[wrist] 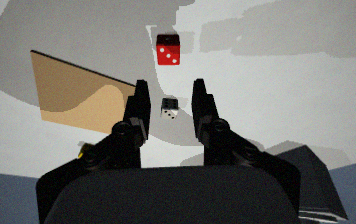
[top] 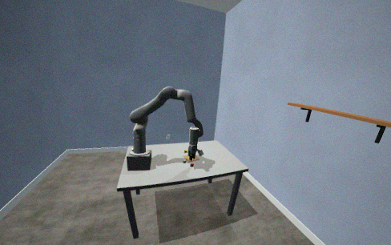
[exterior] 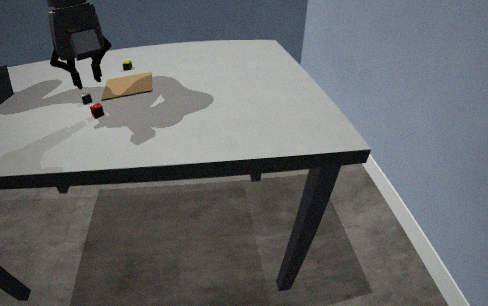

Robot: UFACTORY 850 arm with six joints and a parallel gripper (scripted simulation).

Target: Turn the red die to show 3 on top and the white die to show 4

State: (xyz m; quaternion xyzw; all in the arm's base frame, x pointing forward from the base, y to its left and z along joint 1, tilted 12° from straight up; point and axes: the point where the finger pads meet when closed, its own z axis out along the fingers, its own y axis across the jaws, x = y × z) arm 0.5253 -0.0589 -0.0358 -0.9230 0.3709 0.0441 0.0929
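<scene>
My gripper is now 9 cm above the red die. The rest, counted from my hand: tan mat (16 cm to the left, 10 cm below, 2 cm ahead); then white die (9 cm below, 7 cm to the left, 7 cm behind); then yellow die (29 cm to the left, 9 cm below, 4 cm behind).
</scene>
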